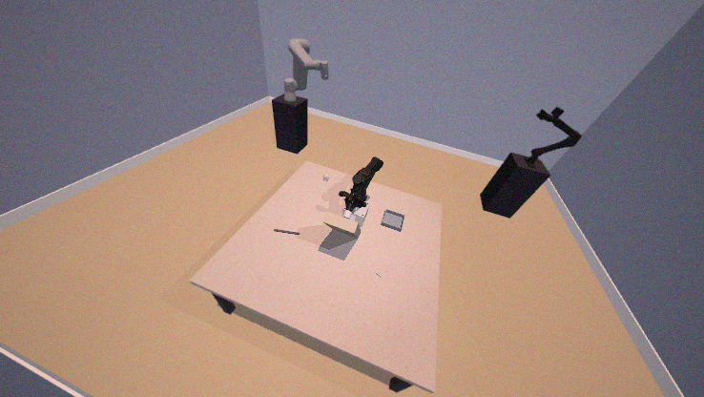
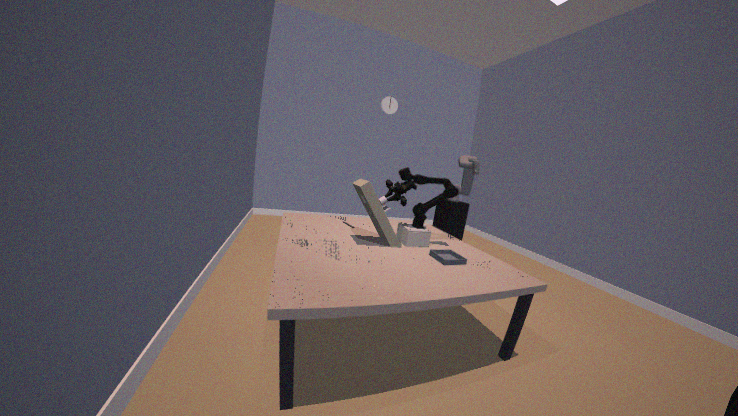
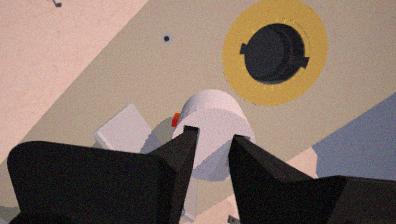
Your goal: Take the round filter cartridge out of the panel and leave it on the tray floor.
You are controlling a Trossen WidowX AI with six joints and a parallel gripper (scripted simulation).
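Now: gripper tip 10 mm short of the round filter cartridge and 10 mm above it. From my gripper tip the other things lie so: tray 310 mm behind, 290 mm to the left, 260 mm below; then small pin 280 mm to the left, 260 mm below, 160 mm ahead; then small white cube 550 mm behind, 360 mm to the right, 240 mm below.
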